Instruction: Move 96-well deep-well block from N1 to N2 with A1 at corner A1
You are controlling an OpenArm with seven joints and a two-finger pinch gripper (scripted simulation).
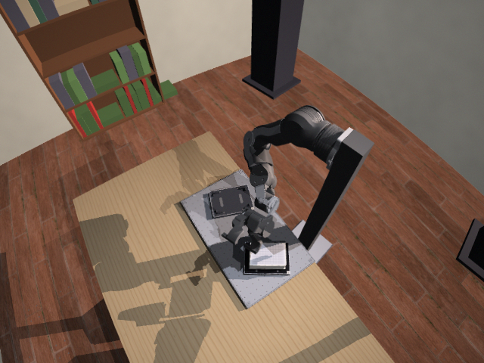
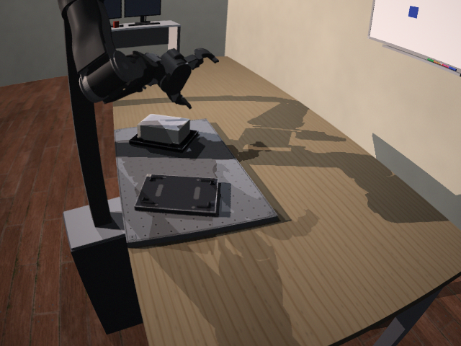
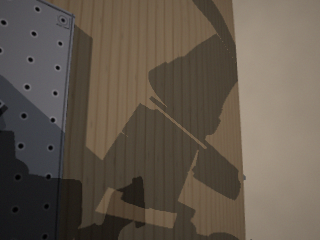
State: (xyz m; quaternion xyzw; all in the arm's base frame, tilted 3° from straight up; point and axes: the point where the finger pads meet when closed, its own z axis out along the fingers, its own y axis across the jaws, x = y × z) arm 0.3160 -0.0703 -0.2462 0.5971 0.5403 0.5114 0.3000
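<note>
My hand is 9 cm past the deep-well block, 6 cm to the right of it and 14 cm above it.
</note>
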